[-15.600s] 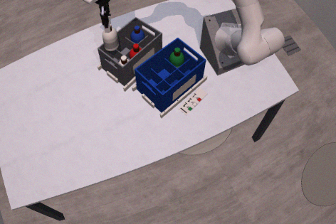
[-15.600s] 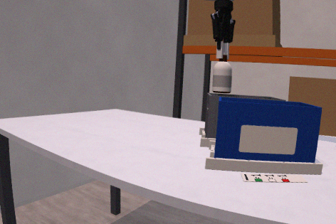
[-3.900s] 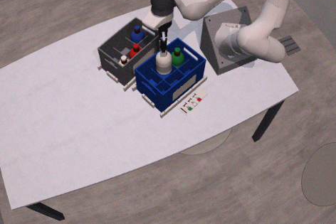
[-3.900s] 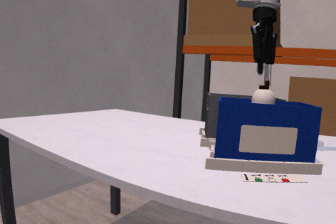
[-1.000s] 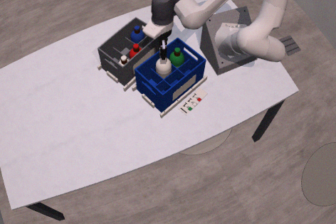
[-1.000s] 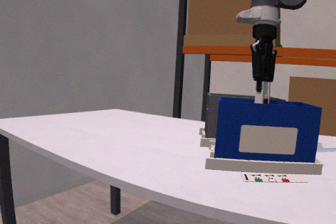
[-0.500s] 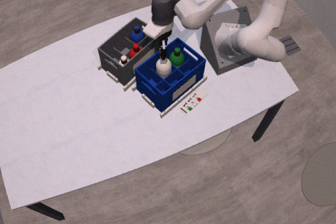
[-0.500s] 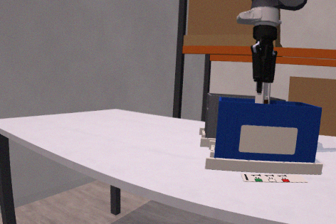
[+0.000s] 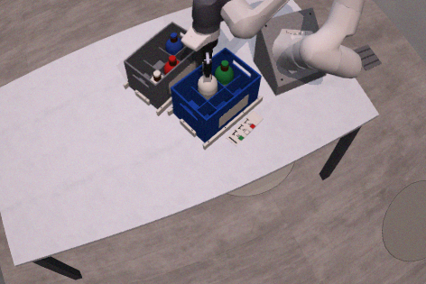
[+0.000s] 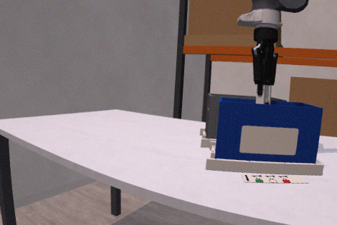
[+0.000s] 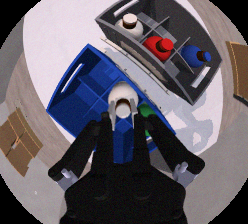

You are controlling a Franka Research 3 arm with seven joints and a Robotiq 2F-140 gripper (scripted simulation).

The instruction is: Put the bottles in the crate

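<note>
My gripper is now 2 cm past the blue crate, 4 cm to the right of it and 11 cm above it. From my hand the other things lie so: green bottle 8 cm behind, 4 cm to the right, 10 cm below; grey crate 11 cm ahead, 16 cm to the right, 11 cm below; red bottle 9 cm ahead, 13 cm to the right, 10 cm below.
</note>
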